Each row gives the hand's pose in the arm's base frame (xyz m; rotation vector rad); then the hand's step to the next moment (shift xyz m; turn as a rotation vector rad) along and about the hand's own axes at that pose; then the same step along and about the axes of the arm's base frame.
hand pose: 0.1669 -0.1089 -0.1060 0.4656 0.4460 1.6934
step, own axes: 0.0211 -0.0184 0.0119 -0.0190 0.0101 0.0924
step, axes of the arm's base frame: 0.0183 0.0242 0.0014 0.0442 -0.0171 0.0822
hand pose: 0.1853 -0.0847 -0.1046 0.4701 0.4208 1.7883
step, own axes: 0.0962 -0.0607 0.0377 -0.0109 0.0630 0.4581
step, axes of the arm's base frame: 0.0464 0.1100 0.0106 0.1885 -0.0077 0.4223
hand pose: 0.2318 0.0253 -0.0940 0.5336 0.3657 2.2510
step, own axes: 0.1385 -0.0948 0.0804 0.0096 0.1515 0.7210
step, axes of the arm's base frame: 0.0141 0.1733 0.0663 0.2475 -0.0263 0.6935
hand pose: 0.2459 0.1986 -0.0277 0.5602 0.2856 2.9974
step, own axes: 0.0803 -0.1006 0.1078 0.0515 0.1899 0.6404
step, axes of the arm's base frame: -0.0310 0.1256 0.1071 0.1775 -0.0728 0.6419
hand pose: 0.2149 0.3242 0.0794 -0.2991 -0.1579 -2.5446
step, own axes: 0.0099 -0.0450 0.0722 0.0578 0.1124 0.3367
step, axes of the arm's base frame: -0.0200 0.0449 0.0701 0.0752 -0.0649 0.3456
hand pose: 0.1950 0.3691 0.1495 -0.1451 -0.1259 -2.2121
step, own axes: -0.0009 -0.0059 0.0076 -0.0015 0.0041 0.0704
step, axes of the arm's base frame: -0.0037 0.0053 0.0071 0.0084 0.0088 0.0695
